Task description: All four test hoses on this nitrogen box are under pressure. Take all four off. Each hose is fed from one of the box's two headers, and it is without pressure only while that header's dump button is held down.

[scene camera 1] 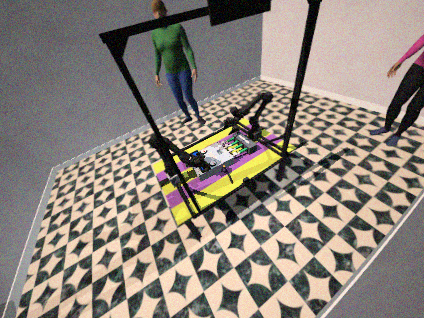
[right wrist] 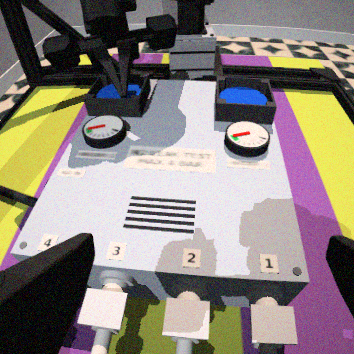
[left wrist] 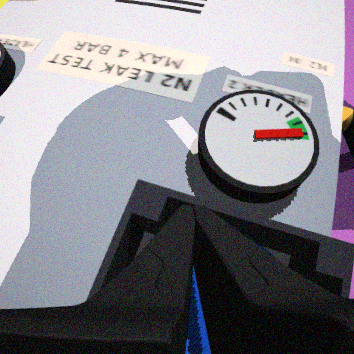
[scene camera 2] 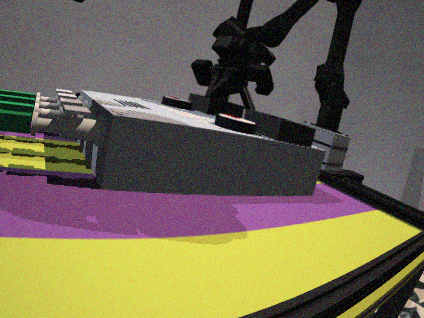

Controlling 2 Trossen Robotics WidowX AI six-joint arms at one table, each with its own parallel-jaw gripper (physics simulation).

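Where they show: left gripper, between the fingertips: (scene camera 1: 206, 163) (right wrist: 123, 96) (left wrist: 190, 216) (scene camera 2: 207, 97); right gripper, between the fingertips: (scene camera 1: 225, 133) (right wrist: 212, 246); left arm's base, origin of its link: (scene camera 1: 172, 173) (right wrist: 190, 29) (scene camera 2: 326, 129); right arm's base, origin of its link: (scene camera 1: 254, 130).
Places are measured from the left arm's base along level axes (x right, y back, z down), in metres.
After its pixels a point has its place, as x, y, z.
Observation:
The nitrogen box (scene camera 1: 217, 151) {0.053, -0.451, 0.029} (scene camera 2: 210, 160) {-0.079, -0.421, 0.068} (left wrist: 100, 125) {0.060, -0.331, 0.032} (right wrist: 215, 190) {0.008, -0.437, 0.031} is pale with dark sides. White hose fittings sit at ports 3 (right wrist: 102, 307) {0.118, -0.556, 0.034}, 2 (right wrist: 186, 317) {0.049, -0.566, 0.034} and 1 (right wrist: 273, 322) {-0.020, -0.576, 0.034}; my right finger hides the fitting at port 4. Green hose parts (scene camera 2: 15, 112) {-0.004, -0.646, 0.048} show in scene camera 2. The header 2 gauge (left wrist: 240, 160) {0.137, -0.313, 0.017} (right wrist: 104, 131) {0.140, -0.341, 0.017} and the other gauge (right wrist: 247, 138) {-0.041, -0.367, 0.017} have needles at green. My left gripper (left wrist: 190, 216) {0.119, -0.280, 0.003} (right wrist: 123, 96) {0.119, -0.280, 0.003} is shut and empty, tips inside the square guard of the blue header 2 button (left wrist: 196, 320) {0.127, -0.245, 0.015} (right wrist: 105, 92) {0.153, -0.241, 0.016}. My right gripper (right wrist: 212, 246) {0.042, -0.577, -0.106} is open and empty, above the fittings.
A second blue button (right wrist: 243, 96) {-0.058, -0.269, 0.015} sits in its own black guard (right wrist: 245, 114) {-0.051, -0.313, 0.018}. Black frame posts (scene camera 1: 137, 92) {0.402, 0.000, -0.774} (scene camera 1: 301, 75) {0.486, -0.842, -0.568} rise at the table edges. Two people stand beyond the table, one in green (scene camera 1: 172, 50), one in pink (scene camera 1: 414, 52).

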